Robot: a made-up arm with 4 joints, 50 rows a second.
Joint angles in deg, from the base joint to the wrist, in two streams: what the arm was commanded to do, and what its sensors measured. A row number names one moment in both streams.
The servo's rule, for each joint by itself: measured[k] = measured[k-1] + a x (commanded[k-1-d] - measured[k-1]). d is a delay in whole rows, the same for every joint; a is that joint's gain. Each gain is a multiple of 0.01, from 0.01 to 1. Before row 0 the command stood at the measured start. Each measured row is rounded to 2 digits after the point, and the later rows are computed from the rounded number. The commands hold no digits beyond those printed.
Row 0, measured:
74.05, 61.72, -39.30, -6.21
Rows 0 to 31, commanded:
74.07, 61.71, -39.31, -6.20
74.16, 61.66, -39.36, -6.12
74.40, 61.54, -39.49, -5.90
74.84, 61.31, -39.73, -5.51
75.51, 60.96, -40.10, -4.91
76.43, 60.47, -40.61, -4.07
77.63, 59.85, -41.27, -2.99
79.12, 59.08, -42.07, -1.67
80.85, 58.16, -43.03, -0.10
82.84, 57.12, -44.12, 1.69
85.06, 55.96, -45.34, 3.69
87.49, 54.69, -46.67, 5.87
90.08, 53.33, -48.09, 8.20
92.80, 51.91, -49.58, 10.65
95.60, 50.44, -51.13, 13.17
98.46, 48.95, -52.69, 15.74
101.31, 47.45, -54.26, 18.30
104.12, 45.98, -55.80, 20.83
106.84, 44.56, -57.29, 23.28
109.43, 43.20, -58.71, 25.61
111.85, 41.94, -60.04, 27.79
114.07, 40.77, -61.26, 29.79
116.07, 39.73, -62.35, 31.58
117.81, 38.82, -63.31, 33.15
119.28, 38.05, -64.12, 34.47
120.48, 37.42, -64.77, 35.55
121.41, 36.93, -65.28, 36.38
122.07, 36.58, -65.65, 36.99
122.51, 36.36, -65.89, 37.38
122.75, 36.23, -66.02, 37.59
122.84, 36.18, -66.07, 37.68
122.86, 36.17, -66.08, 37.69
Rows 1 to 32, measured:
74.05, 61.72, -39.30, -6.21
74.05, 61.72, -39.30, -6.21
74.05, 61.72, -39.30, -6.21
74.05, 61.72, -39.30, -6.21
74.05, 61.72, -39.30, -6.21
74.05, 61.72, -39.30, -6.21
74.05, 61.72, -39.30, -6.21
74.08, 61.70, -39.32, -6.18
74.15, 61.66, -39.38, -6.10
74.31, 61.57, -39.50, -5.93
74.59, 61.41, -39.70, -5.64
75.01, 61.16, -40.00, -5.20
75.61, 60.81, -40.42, -4.58
76.42, 60.34, -40.96, -3.77
77.44, 59.75, -41.64, -2.74
78.68, 59.04, -42.46, -1.50
80.15, 58.21, -43.41, -0.05
81.84, 57.26, -44.49, 1.61
83.74, 56.20, -45.68, 3.46
85.82, 55.04, -46.97, 5.47
88.07, 53.80, -48.34, 7.63
90.46, 52.49, -49.78, 9.90
92.96, 51.13, -51.26, 12.25
95.53, 49.74, -52.76, 14.65
98.13, 48.34, -54.25, 17.07
100.73, 46.95, -55.72, 19.46
103.29, 45.60, -57.15, 21.79
105.77, 44.30, -58.51, 24.03
108.14, 43.07, -59.78, 26.14
110.36, 41.92, -60.94, 28.10
112.41, 40.88, -61.99, 29.88
114.27, 39.95, -62.91, 31.47
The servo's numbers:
d 6
a 0.23 0.27 0.33 0.28

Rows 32 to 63, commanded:
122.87, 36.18, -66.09, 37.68
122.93, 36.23, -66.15, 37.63
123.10, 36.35, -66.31, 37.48
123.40, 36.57, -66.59, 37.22
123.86, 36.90, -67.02, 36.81
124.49, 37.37, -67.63, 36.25
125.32, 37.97, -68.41, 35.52
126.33, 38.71, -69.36, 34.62
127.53, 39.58, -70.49, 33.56
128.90, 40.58, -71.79, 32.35
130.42, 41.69, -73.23, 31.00
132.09, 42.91, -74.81, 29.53
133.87, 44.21, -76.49, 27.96
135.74, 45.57, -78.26, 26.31
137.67, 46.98, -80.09, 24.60
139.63, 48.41, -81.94, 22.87
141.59, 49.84, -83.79, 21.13
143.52, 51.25, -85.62, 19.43
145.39, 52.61, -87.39, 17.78
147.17, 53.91, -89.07, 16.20
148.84, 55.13, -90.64, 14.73
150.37, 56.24, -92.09, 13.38
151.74, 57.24, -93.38, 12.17
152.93, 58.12, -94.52, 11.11
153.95, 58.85, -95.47, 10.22
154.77, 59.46, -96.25, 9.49
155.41, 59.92, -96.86, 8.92
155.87, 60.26, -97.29, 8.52
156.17, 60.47, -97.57, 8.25
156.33, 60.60, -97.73, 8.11
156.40, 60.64, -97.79, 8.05
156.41, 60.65, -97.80, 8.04
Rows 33 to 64, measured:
115.91, 39.13, -63.69, 32.84
117.33, 38.44, -64.34, 34.00
118.52, 37.88, -64.85, 34.95
119.49, 37.43, -65.24, 35.69
120.26, 37.09, -65.51, 36.25
120.86, 36.84, -65.70, 36.65
121.32, 36.66, -65.83, 36.94
121.69, 36.54, -65.94, 37.13
122.01, 36.49, -66.06, 37.23
122.33, 36.51, -66.23, 37.23
122.68, 36.62, -66.49, 37.11
123.10, 36.82, -66.87, 36.87
123.61, 37.13, -67.38, 36.49
124.24, 37.56, -68.03, 35.97
125.00, 38.11, -68.84, 35.30
125.90, 38.78, -69.81, 34.47
126.94, 39.57, -70.94, 33.50
128.12, 40.47, -72.22, 32.39
129.44, 41.48, -73.63, 31.15
130.89, 42.58, -75.16, 29.79
132.45, 43.77, -76.79, 28.34
134.10, 45.02, -78.49, 26.81
135.82, 46.32, -80.24, 25.22
137.59, 47.65, -82.02, 23.60
139.38, 48.99, -83.79, 21.97
141.17, 50.32, -85.53, 20.35
142.93, 51.62, -87.22, 18.78
144.64, 52.87, -88.83, 17.27
146.27, 54.05, -90.33, 15.84
147.80, 55.15, -91.71, 14.52
149.21, 56.15, -92.95, 13.32
150.49, 57.04, -94.04, 12.25

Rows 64 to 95, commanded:
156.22, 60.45, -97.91, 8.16
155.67, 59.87, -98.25, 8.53
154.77, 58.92, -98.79, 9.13
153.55, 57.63, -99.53, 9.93
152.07, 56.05, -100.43, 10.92
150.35, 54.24, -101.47, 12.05
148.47, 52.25, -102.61, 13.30
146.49, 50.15, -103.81, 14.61
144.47, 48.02, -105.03, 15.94
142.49, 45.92, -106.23, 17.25
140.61, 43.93, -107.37, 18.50
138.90, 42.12, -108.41, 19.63
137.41, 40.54, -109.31, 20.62
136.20, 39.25, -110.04, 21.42
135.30, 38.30, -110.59, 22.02
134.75, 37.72, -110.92, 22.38
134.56, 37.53, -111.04, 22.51
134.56, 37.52, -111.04, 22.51
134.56, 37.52, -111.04, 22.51
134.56, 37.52, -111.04, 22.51
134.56, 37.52, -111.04, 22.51
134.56, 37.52, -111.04, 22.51
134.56, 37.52, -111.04, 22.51
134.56, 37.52, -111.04, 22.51
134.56, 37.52, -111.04, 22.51
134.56, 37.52, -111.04, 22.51
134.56, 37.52, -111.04, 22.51
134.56, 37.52, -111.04, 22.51
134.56, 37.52, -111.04, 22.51
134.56, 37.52, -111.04, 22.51
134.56, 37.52, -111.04, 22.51
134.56, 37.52, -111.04, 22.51
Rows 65 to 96, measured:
151.62, 57.82, -94.97, 11.32
152.60, 58.48, -95.74, 10.54
153.42, 59.02, -96.34, 9.90
154.09, 59.45, -96.80, 9.40
154.62, 59.77, -97.13, 9.02
155.03, 60.01, -97.35, 8.75
155.30, 60.13, -97.53, 8.58
155.39, 60.06, -97.77, 8.57
155.25, 59.75, -98.11, 8.73
154.86, 59.18, -98.58, 9.07
154.22, 58.33, -99.19, 9.59
153.33, 57.23, -99.94, 10.28
152.21, 55.89, -100.82, 11.13
150.89, 54.34, -101.81, 12.10
149.41, 52.63, -102.87, 13.18
147.82, 50.82, -103.98, 14.32
146.16, 48.96, -105.10, 15.49
144.49, 47.11, -106.19, 16.65
142.86, 45.34, -107.22, 17.76
141.33, 43.70, -108.15, 18.78
139.94, 42.24, -108.96, 19.69
138.75, 41.02, -109.61, 20.44
137.79, 40.08, -110.08, 21.02
137.05, 39.39, -110.40, 21.44
136.48, 38.89, -110.61, 21.74
136.04, 38.52, -110.75, 21.96
135.70, 38.25, -110.85, 22.11
135.44, 38.05, -110.91, 22.22
135.24, 37.91, -110.95, 22.30
135.08, 37.80, -110.98, 22.36
134.96, 37.72, -111.00, 22.40
134.87, 37.67, -111.01, 22.43

